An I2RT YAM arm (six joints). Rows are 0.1 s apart.
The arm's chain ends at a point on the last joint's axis. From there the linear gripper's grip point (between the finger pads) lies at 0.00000 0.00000 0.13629 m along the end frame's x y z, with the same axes.
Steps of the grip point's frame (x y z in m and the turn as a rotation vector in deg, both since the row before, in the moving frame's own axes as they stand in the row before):
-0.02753, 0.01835, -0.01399, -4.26, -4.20, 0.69
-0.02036, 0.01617, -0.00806, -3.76, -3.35, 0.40
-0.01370, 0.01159, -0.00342, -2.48, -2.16, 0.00
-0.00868, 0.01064, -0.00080, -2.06, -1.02, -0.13
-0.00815, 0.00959, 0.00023, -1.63, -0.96, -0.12
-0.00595, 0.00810, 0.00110, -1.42, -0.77, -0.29
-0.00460, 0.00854, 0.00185, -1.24, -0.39, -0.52
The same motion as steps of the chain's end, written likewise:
-0.01750, 0.00830, -0.01325, -4.26, -4.20, 0.69
-0.01237, 0.00727, -0.00753, -3.76, -3.35, 0.40
-0.00856, 0.00569, -0.00320, -2.48, -2.16, 0.00
-0.00626, 0.00574, -0.00069, -2.06, -1.02, -0.13
-0.00587, 0.00571, 0.00030, -1.63, -0.96, -0.12
-0.00413, 0.00472, 0.00115, -1.42, -0.77, -0.29
-0.00369, 0.00559, 0.00189, -1.24, -0.39, -0.52

